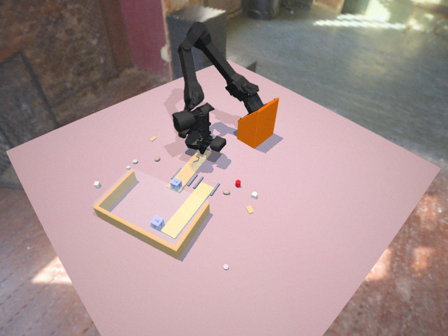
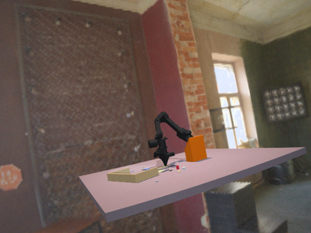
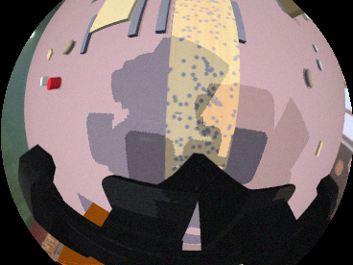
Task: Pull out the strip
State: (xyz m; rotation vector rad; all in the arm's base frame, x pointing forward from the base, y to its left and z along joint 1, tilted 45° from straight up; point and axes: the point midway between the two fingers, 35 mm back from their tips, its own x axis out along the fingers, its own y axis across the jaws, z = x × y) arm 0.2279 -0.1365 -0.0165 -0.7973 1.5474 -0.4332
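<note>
Now: the speckled strip 9 cm ahead of my gripper tip and 2 cm to the left of it. The rest, counted from my gripper tip: tan chip (8 cm ahead, 31 cm to the left); red cylinder (3 cm ahead, 21 cm to the left, 1 cm above).
</note>
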